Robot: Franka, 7 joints.
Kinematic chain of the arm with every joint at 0, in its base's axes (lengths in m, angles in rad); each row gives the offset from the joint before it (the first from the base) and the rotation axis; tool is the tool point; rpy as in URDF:
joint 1: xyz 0 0 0.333 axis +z
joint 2: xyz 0 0 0 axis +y
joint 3: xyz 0 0 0.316 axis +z
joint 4: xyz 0.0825 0 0 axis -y
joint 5: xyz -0.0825 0 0.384 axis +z
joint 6: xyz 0 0 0 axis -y
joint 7: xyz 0.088 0 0 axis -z
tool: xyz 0 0 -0.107 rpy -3.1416 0 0
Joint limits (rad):
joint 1: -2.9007..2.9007
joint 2: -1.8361..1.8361
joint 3: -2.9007..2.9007
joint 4: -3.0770..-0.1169
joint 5: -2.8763..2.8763
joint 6: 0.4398..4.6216
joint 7: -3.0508..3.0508
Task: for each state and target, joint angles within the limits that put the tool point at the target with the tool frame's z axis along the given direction. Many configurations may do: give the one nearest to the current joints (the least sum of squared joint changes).
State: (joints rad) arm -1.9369 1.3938 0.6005 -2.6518 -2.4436 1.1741 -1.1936
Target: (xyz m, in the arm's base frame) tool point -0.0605 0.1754 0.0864 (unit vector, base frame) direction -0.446 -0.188 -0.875
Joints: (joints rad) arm -1.0760 1.7431 0.4472 -3.0770 -2.1932 1.5038 -1.1936
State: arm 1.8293 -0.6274 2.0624 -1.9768 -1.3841 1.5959 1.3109
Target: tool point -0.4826 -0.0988 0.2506 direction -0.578 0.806 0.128
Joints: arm 1.4859 -0.5879 2.0226 -2.3684 -1.5476 1.9987 1.3109
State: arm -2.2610 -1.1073 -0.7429 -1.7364 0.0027 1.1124 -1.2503
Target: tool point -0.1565 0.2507 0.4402 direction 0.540 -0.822 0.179
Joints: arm -2.6148 -1.2223 -1.4246 -2.3671 0.4516 0.7316 -1.2503
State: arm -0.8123 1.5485 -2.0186 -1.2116 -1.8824 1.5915 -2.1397
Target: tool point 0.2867 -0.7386 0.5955 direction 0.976 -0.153 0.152
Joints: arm -0.9561 1.6077 -2.3946 -0.8253 -2.4277 1.7763 -2.1397
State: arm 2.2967 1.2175 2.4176 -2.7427 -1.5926 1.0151 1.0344
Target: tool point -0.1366 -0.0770 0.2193 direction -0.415 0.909 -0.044
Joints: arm 2.2891 0.7560 1.7261 -3.0540 -1.1053 0.8541 1.0344
